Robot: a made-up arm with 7 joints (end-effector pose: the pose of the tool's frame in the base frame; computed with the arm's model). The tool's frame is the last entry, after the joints.
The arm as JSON. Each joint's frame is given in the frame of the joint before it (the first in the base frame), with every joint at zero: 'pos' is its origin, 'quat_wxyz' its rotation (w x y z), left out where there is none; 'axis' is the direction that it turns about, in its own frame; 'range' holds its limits. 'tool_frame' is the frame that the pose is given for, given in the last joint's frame.
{
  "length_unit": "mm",
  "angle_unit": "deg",
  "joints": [
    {
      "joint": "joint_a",
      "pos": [
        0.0,
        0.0,
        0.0
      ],
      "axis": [
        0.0,
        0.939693,
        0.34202
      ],
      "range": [
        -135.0,
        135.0
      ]
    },
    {
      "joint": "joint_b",
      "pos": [
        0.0,
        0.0,
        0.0
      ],
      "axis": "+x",
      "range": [
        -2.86,
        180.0
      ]
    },
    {
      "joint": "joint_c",
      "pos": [
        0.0,
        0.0,
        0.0
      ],
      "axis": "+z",
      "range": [
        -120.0,
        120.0
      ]
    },
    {
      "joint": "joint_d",
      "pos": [
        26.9,
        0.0,
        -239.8
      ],
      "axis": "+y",
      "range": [
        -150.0,
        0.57
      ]
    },
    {
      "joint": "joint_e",
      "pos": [
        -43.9,
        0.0,
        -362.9
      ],
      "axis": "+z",
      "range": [
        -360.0,
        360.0
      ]
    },
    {
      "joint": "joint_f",
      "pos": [
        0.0,
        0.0,
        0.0
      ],
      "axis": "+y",
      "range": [
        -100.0,
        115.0
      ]
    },
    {
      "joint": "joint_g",
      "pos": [
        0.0,
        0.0,
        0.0
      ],
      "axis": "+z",
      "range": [
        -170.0,
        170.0
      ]
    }
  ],
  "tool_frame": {
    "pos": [
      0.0,
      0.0,
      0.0
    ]
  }
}
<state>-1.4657 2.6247 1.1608 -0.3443 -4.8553 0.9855 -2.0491</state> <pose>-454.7 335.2 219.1 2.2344 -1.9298 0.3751</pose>
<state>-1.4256 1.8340 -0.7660 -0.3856 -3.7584 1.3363 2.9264</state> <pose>146.9 524.7 263.2 1.7309 -0.9201 -1.8659</pose>
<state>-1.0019 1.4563 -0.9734 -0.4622 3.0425 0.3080 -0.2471</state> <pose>358.5 483.4 38.2 -0.5933 -1.5878 1.2010</pose>
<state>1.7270 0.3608 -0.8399 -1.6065 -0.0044 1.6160 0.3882</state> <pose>-311.4 -197.0 -300.8 -0.1171 1.7242 -0.0496</pose>
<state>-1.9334 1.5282 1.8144 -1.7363 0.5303 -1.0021 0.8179</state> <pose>-215.6 393.0 -51.6 -0.3660 0.3899 0.0535</pose>
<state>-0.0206 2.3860 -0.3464 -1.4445 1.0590 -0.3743 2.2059</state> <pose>358.0 317.4 157.7 -0.6838 -1.4122 0.6624</pose>
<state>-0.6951 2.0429 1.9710 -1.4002 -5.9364 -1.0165 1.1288</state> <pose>-360.7 211.9 293.3 -0.2882 1.3248 1.0267</pose>
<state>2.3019 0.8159 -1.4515 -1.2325 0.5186 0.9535 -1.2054</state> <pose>-413.2 -233.0 249.2 -2.3895 1.2003 -0.4203</pose>
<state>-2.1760 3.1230 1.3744 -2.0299 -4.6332 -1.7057 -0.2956</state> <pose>-239.8 -253.1 -174.8 -0.0483 -0.5568 1.2223</pose>
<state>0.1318 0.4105 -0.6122 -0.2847 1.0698 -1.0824 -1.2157</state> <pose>-8.8 195.3 -574.3 1.0811 -0.7644 -0.7616</pose>
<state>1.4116 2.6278 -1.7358 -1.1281 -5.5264 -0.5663 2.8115</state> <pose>21.9 492.7 242.6 1.6033 0.0517 1.1763</pose>
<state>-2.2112 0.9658 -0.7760 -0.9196 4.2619 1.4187 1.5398</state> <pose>294.2 -49.2 489.1 -1.1973 1.8009 -0.6797</pose>
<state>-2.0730 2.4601 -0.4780 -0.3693 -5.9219 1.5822 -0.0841</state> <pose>-277.4 516.3 151.9 0.1545 -0.7201 1.8191</pose>
